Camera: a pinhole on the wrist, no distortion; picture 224 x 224 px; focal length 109.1 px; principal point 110.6 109.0 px. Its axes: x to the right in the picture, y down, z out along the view. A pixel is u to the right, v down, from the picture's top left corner.
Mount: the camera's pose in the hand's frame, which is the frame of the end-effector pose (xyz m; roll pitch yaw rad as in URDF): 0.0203 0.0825 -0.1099 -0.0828 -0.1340 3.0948
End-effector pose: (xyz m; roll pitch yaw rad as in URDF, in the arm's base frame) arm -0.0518 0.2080 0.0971 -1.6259 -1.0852 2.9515
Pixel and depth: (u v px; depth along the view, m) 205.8 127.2 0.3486
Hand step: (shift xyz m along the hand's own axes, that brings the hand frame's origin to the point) -0.2392 0.0078 0.2703
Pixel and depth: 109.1 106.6 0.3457
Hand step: 0.0701 0.0591 0.2315
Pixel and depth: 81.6 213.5 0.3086
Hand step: 0.1243 -0.2428 0.1597
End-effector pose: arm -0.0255 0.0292 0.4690 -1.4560 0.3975 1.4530
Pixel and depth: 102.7 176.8 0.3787
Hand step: 0.0828 -0.1866 0.2412
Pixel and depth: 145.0 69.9 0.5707
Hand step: -0.0724 0.2436 0.4946
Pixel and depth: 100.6 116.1 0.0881
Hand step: 0.0393 0.0686 -0.0244
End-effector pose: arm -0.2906 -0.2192 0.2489 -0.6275 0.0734 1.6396
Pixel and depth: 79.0 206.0 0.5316
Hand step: 0.2141 -0.4421 0.3558
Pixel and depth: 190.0 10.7 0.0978
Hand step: -0.0325 0.1648 0.0034
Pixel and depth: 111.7 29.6 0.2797
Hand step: 0.0654 0.2603 0.1834
